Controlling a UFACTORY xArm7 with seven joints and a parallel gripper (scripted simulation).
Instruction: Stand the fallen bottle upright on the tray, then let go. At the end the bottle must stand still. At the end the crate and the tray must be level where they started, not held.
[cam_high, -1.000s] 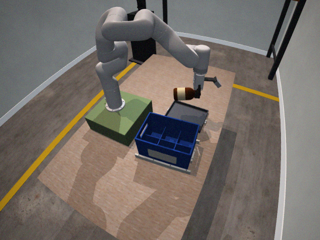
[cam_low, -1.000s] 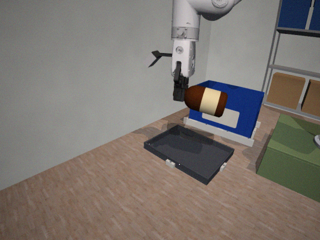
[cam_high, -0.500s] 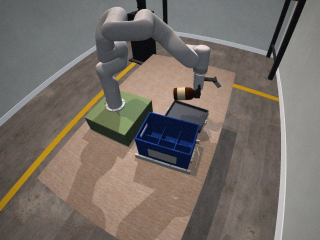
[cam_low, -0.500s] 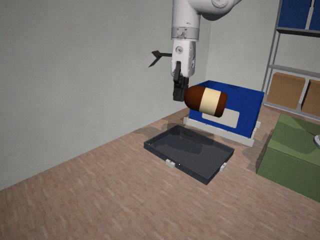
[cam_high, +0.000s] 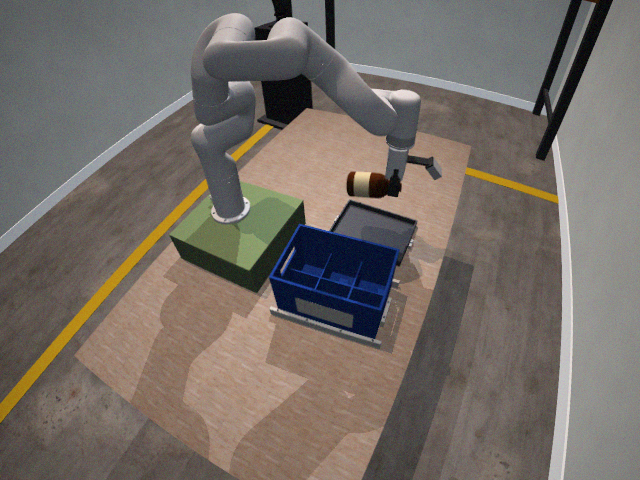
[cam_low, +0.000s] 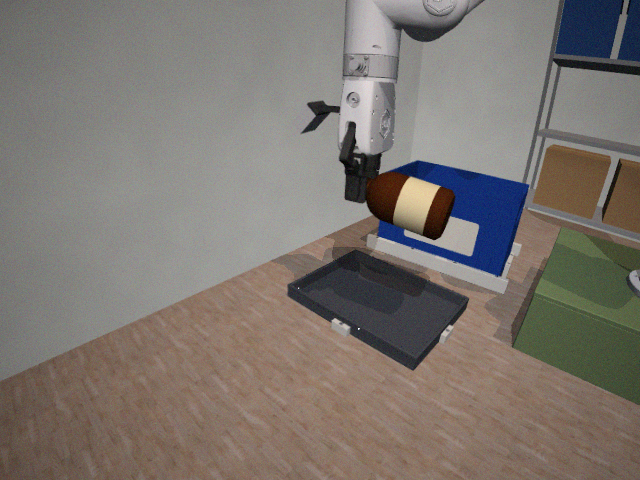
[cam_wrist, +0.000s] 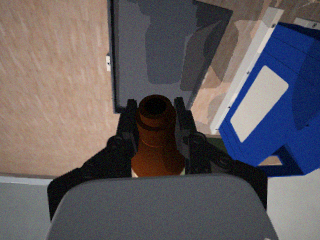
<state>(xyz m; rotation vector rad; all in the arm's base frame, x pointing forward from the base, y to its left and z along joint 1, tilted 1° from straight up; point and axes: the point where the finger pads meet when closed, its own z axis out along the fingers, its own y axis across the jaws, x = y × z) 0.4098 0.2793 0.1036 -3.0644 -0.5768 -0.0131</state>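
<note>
The brown bottle is 5 cm behind my hand, 2 cm to the right of it and 1 cm below it. The rest, counted from my hand: dark grey tray: 19 cm below, 4 cm behind, 2 cm to the right; then blue crate: 30 cm to the right, 12 cm below, 1 cm ahead.
</note>
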